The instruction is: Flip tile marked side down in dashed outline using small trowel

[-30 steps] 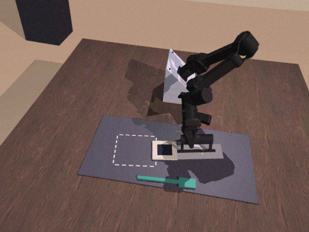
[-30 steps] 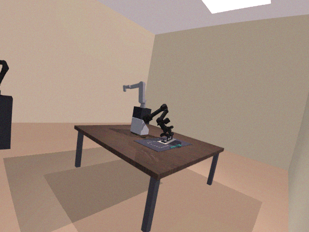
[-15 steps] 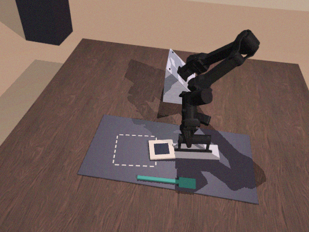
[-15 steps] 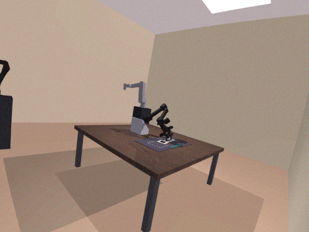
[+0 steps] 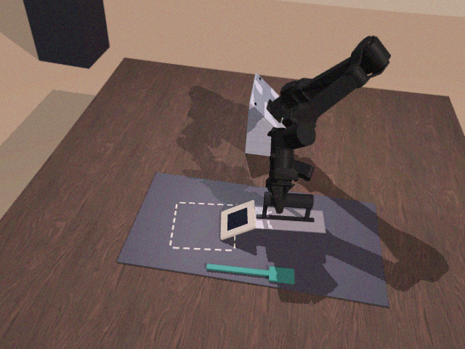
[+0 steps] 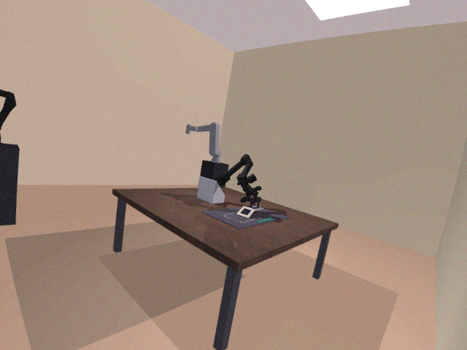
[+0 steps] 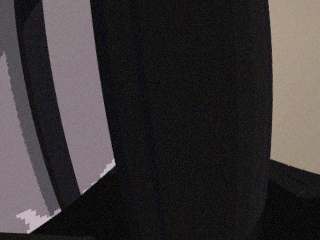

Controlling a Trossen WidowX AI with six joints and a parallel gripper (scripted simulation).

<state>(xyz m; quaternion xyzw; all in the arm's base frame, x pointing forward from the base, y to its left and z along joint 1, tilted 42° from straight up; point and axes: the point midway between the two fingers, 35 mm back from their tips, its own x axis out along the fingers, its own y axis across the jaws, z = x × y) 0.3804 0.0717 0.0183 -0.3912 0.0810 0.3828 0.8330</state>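
My gripper tip is now 10 cm to the left of the cream tile, 6 cm above it and 1 cm past it. Round my gripper tip: grey mat (10 cm below, 5 cm to the right, 1 cm behind); then green trowel (13 cm ahead, 8 cm below, 2 cm to the right).
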